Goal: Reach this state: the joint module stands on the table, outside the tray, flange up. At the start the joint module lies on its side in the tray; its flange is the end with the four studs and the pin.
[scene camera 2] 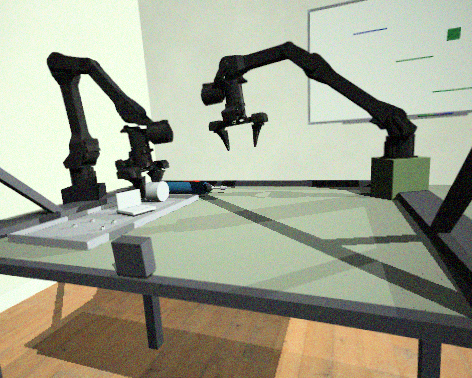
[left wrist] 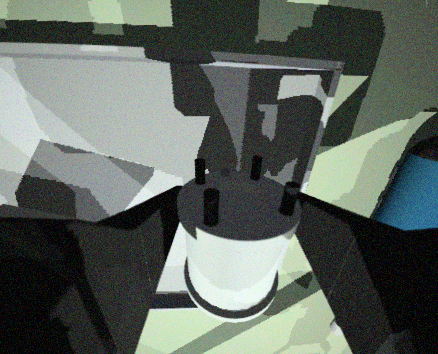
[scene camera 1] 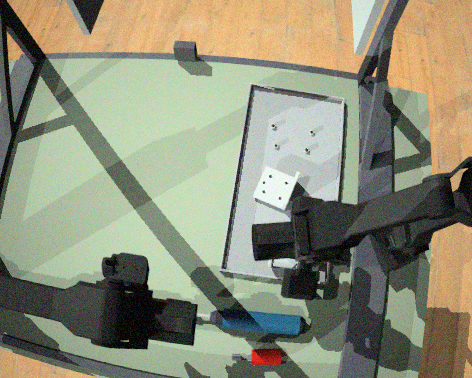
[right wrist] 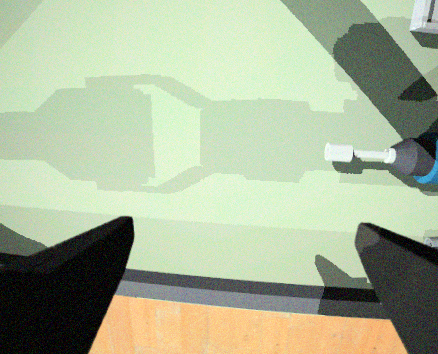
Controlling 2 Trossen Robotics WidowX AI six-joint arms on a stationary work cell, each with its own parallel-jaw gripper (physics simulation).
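Pixels of known places: left gripper, fingertip midpoint: (scene camera 2: 150, 195) (left wrist: 234, 193); right gripper, fingertip midpoint: (scene camera 2: 241, 148) (right wrist: 246, 230); left arm's base, link origin: (scene camera 2: 84, 185) (scene camera 1: 399, 237); right arm's base, link origin: (scene camera 2: 399, 157).
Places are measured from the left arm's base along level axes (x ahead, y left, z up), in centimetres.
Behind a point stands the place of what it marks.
Note:
The joint module (scene camera 2: 159, 191) {x 24.5, y -9.6, z -2.2 cm} (left wrist: 235, 270) {x 21.8, y -6.4, z 0.3 cm}, a white cylinder with a dark flange bearing four studs, lies on its side in the near end of the grey tray (scene camera 1: 237, 178) {x 26.0, y -24.9, z -5.7 cm} (scene camera 2: 50, 243) {x 7.1, y -40.1, z -5.5 cm} (left wrist: 75, 51) {x 10.9, y -8.7, z -4.5 cm}. In scene camera 1 the left arm mostly hides it. My left gripper (scene camera 2: 145, 181) (left wrist: 234, 193) {x 20.9, y -5.4, z -4.0 cm} is down at the module; its fingers meet both sides close to the flange, shut on it. My right gripper (scene camera 2: 242, 147) {x 51.3, y -4.9, z 8.9 cm} (right wrist: 246, 230) {x 51.3, y -4.9, z 8.9 cm} is open and empty, high above the table.
A white bracket (scene camera 1: 276, 189) {x 19.5, y -19.5, z -4.4 cm} (scene camera 2: 129, 202) {x 17.4, y -18.1, z -3.1 cm} and several small upright pegs stand in the tray. A blue screwdriver-like tool (scene camera 1: 260, 323) {x 32.3, y 4.8, z -2.0 cm} (left wrist: 415, 195) {x 26.7, y 5.3, z -3.4 cm} and a red-handled tool (scene camera 1: 266, 357) {x 33.7, y 12.0, z -2.7 cm} lie beside it. A grey block (scene camera 1: 185, 51) {x 26.7, y -57.0, z -1.6 cm} (scene camera 2: 134, 256) {x 26.9, y -59.7, z -2.5 cm} sits at the table edge.

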